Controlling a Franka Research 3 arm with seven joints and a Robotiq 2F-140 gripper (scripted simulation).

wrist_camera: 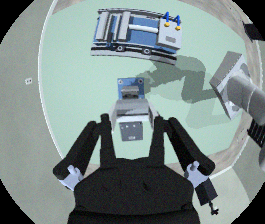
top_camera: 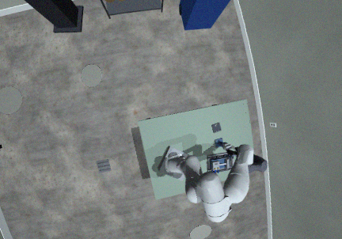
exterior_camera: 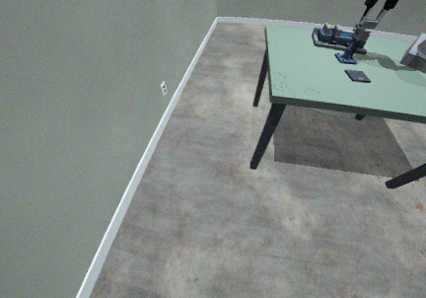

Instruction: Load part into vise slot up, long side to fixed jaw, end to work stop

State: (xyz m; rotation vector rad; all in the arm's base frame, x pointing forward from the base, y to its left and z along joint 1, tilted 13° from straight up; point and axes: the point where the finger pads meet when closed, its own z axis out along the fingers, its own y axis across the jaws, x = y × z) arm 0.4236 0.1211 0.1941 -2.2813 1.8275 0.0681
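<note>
Now: hand 2 cm above the part. Also, from my hand: vise (2 cm ahead, 21 cm to the right, 17 cm below).
</note>
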